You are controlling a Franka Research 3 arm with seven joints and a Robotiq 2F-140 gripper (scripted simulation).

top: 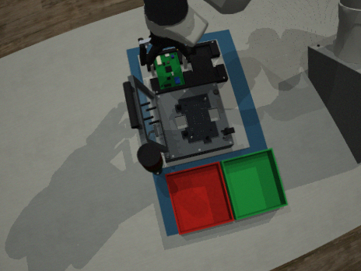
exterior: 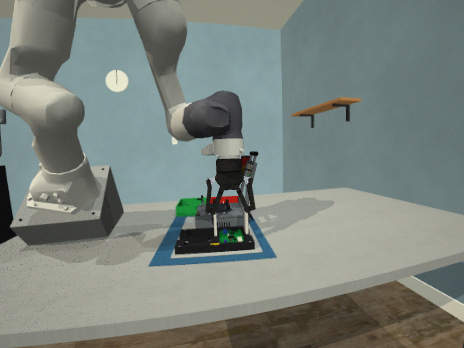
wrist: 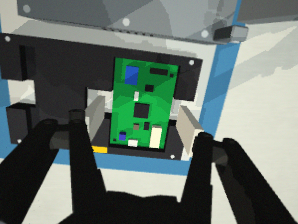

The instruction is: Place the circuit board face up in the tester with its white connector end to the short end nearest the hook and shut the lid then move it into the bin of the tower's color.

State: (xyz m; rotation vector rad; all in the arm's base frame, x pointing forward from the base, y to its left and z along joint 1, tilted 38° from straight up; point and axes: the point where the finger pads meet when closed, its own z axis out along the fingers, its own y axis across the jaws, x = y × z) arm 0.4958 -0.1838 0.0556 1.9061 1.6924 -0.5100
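The green circuit board is 40 mm below my hand. Round my hand: latch hook 70 mm behind, 240 mm to the left, 30 mm above; then clear lid 110 mm ahead, 160 mm to the left, 130 mm above; then tester plate 10 mm behind, 180 mm to the left, 10 mm above.
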